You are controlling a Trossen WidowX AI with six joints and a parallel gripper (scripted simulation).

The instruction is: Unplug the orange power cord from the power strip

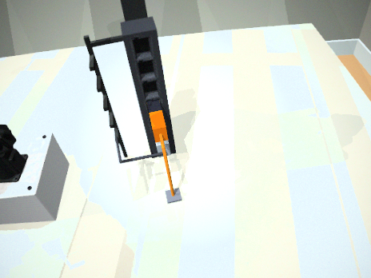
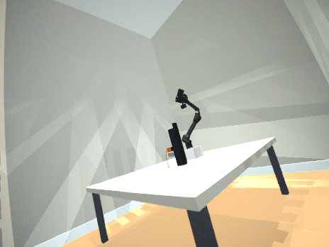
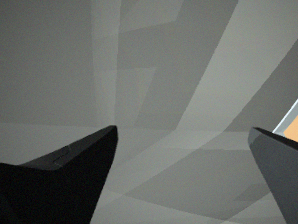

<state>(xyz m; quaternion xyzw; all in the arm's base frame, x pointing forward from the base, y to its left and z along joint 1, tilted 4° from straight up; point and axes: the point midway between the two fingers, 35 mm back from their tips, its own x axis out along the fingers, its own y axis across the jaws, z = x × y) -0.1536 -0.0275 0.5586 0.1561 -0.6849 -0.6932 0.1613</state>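
Now: gripper tip 51 cm short of the orange plug, 14 cm to the right of it and 49 cm above it.
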